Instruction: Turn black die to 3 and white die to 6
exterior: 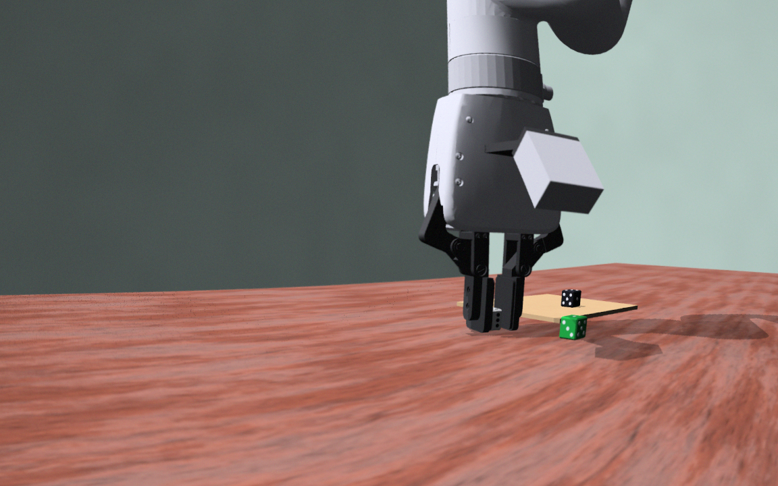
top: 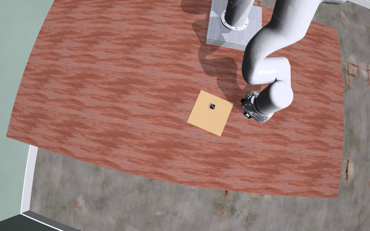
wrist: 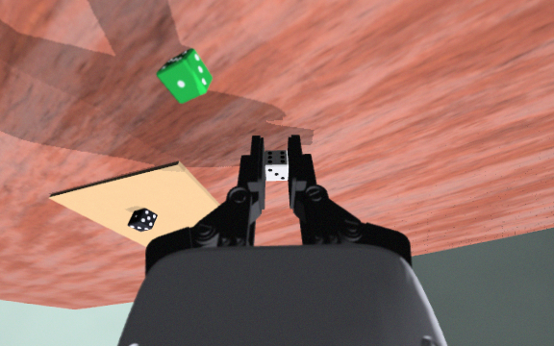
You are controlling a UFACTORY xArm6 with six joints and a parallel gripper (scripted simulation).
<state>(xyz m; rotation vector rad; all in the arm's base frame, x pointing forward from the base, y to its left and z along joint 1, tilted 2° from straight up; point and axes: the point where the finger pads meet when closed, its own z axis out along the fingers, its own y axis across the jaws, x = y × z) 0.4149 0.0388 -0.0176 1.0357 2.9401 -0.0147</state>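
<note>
The green die is 70 mm behind my hand and 10 mm below it. Round my hand: white die (10 mm ahead, 10 mm below); then tan mat (150 mm to the right, 20 mm below); then black die (20 mm behind, 150 mm to the right, 10 mm below).
</note>
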